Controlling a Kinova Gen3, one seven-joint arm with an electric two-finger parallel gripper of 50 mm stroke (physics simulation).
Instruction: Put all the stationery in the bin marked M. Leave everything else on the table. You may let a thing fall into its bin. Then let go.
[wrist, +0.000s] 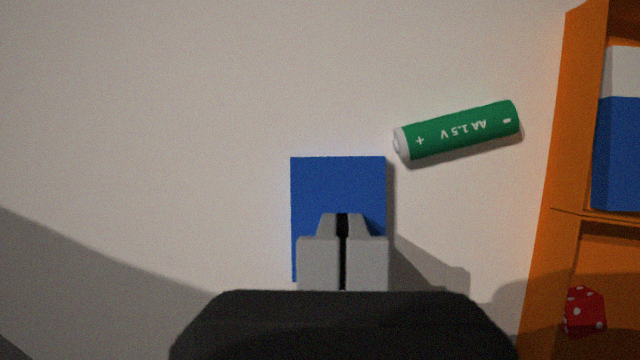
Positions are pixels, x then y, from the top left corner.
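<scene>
My gripper (342, 239) is 0.19 m from the lens. I can see a flat blue block (338, 184), which is 0.18 m from the lens, and an orange bin (575, 244), which is 0.19 m from the lens. A red die (584, 315) is 0.21 m from the lens.
</scene>
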